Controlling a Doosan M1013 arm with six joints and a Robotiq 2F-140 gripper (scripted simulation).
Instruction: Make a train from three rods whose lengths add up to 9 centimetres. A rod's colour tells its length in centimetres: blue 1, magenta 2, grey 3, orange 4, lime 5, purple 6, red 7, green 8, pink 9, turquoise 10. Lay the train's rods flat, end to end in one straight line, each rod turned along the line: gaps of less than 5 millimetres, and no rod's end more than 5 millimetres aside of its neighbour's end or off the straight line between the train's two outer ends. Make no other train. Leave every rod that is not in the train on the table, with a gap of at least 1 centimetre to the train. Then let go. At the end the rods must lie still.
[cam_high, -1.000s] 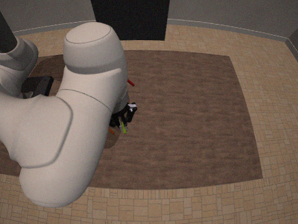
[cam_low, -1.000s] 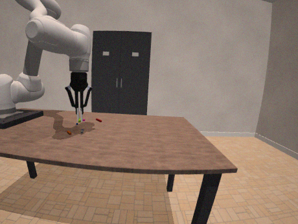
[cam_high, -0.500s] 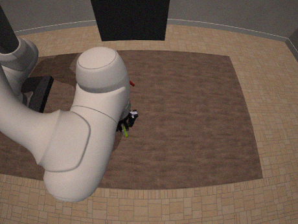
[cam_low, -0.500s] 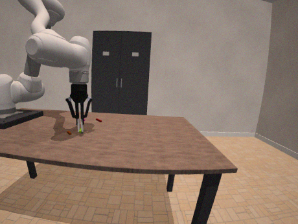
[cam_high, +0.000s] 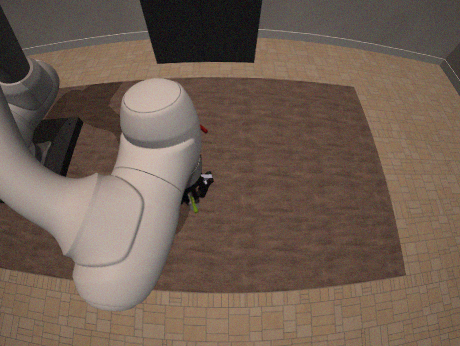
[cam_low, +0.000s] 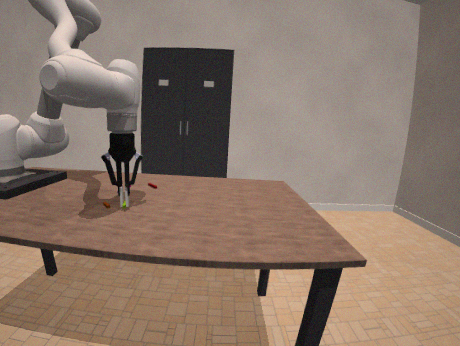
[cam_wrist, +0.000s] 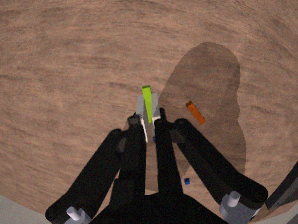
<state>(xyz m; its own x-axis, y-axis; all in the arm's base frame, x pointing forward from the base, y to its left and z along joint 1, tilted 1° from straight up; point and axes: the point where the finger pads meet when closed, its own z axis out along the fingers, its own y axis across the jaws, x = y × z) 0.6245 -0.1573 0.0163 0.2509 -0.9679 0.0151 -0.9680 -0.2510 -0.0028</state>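
Right now the lime rod is 30 mm below my hand. Round my hand: orange rod: 70 mm behind, 10 mm to the left, 40 mm below; then grey rod: 10 mm behind, 40 mm to the left, 40 mm below; then magenta rod: 90 mm behind, 260 mm to the left, 40 mm below.
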